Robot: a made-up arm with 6 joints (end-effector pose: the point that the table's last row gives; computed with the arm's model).
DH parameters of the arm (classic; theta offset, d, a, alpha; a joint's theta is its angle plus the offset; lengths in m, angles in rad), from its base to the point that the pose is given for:
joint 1: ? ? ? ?
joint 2: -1.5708 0 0.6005 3.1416
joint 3: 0 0 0 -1.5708
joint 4: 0 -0.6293 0 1.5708
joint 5: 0 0.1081 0 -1.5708
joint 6: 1.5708 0 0 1.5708
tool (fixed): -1.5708 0 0 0
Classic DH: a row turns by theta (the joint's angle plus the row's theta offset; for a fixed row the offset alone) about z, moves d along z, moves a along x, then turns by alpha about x.
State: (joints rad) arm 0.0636 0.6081 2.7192 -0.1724 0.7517 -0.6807
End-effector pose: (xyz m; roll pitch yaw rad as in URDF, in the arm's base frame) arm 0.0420 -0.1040 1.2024 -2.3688 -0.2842 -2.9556
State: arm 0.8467 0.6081 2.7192 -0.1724 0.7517 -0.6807
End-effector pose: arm 0.1031 -0.0441 1.2024 -2.3688 -0.2842 -2.1725
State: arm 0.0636 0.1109 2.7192 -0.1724 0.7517 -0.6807
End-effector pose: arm -0.4583 -0.1359 1.0931 -2.3093 0.2095 -2.9579
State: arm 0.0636 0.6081 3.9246 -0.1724 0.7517 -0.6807
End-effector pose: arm -0.2725 -0.1241 0.5620 -2.1820 0.9102 -2.8859
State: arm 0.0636 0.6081 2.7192 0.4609 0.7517 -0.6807
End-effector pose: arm -0.0157 -0.0980 1.1682 -2.7041 -0.3171 2.8798
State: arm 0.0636 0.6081 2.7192 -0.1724 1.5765 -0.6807
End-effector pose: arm 0.0420 -0.1040 1.2024 -2.3580 0.5371 -2.8770
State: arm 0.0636 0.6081 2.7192 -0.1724 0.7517 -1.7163
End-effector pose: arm 0.0420 -0.1040 1.2024 -1.3332 -0.2842 -2.9556
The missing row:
joint 1: 0 0.1604 0 -1.5708
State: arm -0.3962 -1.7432 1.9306 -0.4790 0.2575 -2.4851
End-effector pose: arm -1.1064 0.3588 -0.2190 -0.0796 0.7552 2.9073
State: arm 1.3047 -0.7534 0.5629 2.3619 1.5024 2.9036
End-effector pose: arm -0.1599 -0.2943 1.2265 0.4171 0.1127 2.0884
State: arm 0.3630 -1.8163 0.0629 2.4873 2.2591 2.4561
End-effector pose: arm -0.8122 -0.2167 0.5941 0.4806 0.4326 0.9072
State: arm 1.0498 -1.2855 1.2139 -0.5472 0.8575 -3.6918
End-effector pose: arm -0.4408 -0.9536 0.7514 0.9836 0.1256 -1.6840
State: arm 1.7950 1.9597 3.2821 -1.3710 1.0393 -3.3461
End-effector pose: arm -0.1598 0.7975 0.5166 -0.0843 -0.5625 0.1754
